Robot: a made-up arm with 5 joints.
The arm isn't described. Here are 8 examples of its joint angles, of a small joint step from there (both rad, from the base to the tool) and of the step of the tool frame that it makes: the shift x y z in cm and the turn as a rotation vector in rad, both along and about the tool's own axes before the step.
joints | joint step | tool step
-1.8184 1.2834 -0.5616 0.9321 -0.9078 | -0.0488 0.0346 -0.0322 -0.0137 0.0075 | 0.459 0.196 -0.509 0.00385 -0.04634 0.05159
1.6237 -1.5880 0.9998 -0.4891 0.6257 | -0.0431 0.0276 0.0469 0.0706 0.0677 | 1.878 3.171 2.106 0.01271 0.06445 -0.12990
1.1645 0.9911 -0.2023 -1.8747 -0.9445 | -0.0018 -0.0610 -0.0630 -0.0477 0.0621 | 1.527 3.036 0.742 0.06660 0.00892 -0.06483
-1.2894 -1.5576 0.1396 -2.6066 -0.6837 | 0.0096 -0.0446 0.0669 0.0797 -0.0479 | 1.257 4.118 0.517 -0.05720 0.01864 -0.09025
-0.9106 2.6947 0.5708 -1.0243 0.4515 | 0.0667 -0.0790 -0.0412 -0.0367 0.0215 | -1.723 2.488 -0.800 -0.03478 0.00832 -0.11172
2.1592 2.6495 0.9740 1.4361 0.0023 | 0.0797 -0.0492 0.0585 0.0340 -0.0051 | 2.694 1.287 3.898 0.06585 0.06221 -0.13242
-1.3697 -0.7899 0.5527 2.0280 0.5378 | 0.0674 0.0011 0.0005 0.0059 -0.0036 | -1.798 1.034 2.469 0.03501 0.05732 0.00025
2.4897 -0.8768 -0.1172 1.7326 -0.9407 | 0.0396 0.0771 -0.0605 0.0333 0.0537 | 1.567 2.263 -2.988 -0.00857 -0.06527 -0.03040
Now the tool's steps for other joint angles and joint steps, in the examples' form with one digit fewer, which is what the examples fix.
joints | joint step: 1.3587 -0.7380 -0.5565 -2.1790 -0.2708 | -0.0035 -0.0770 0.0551 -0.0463 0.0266
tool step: 1.13 2.52 -2.25 -0.0125 -0.0622 -0.0489
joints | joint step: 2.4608 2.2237 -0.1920 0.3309 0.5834 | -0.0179 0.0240 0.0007 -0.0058 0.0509
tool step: 0.74 1.55 0.37 0.0174 -0.0099 -0.0137
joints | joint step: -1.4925 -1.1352 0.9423 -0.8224 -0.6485 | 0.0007 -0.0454 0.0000 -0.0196 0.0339
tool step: 0.42 1.30 -0.10 -0.0372 -0.0025 -0.0427
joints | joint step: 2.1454 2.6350 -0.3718 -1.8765 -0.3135 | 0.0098 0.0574 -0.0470 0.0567 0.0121
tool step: 0.93 0.04 1.27 0.0127 0.0407 -0.0140
